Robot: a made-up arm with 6 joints. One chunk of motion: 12 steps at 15 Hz.
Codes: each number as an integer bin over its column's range. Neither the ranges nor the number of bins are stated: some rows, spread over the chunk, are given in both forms.
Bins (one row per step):
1: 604 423 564 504 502 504
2: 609 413 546 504 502 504
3: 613 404 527 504 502 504
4: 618 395 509 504 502 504
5: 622 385 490 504 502 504
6: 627 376 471 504 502 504
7: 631 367 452 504 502 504
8: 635 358 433 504 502 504
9: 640 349 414 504 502 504
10: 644 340 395 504 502 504
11: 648 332 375 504 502 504
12: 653 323 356 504 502 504
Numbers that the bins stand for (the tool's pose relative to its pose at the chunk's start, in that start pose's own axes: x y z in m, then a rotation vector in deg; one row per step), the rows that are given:
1: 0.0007 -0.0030 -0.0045 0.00 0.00 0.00
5: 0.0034 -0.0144 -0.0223 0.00 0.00 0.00
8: 0.0053 -0.0225 -0.0360 0.00 0.00 0.00
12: 0.0080 -0.0330 -0.0545 0.00 0.00 0.00
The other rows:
2: 0.0014 -0.0060 -0.0088 0.00 0.00 0.00
3: 0.0020 -0.0087 -0.0134 0.00 0.00 0.00
4: 0.0028 -0.0114 -0.0177 0.00 0.00 0.00
6: 0.0041 -0.0171 -0.0268 0.00 0.00 0.00
7: 0.0047 -0.0198 -0.0314 0.00 0.00 0.00
9: 0.0061 -0.0252 -0.0405 0.00 0.00 0.00
10: 0.0067 -0.0279 -0.0451 0.00 0.00 0.00
11: 0.0073 -0.0303 -0.0499 0.00 0.00 0.00

